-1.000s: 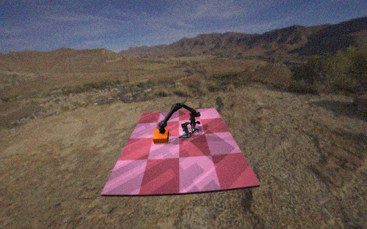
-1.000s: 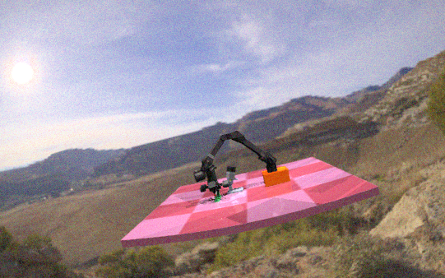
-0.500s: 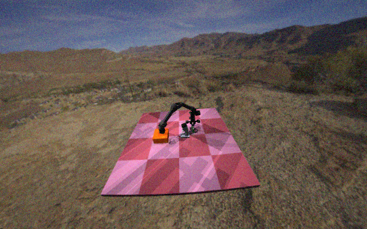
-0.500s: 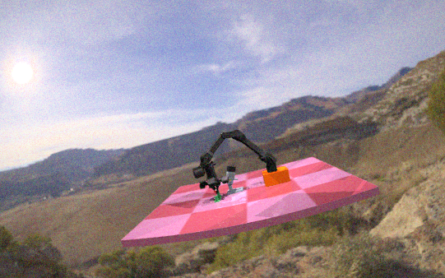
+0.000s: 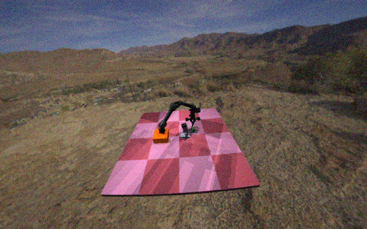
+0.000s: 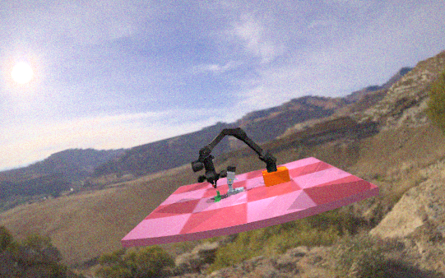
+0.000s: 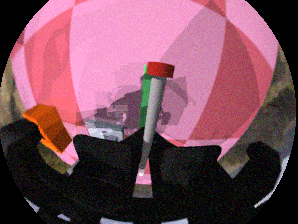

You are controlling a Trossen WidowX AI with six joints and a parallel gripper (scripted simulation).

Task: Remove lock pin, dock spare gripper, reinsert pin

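The socket is 8 cm behind my gripper tip, 12 cm to the right of it and 2 cm below it. The rest, counted from my gripper tip: spare gripper 9 cm behind, 12 cm to the right, 5 cm above.
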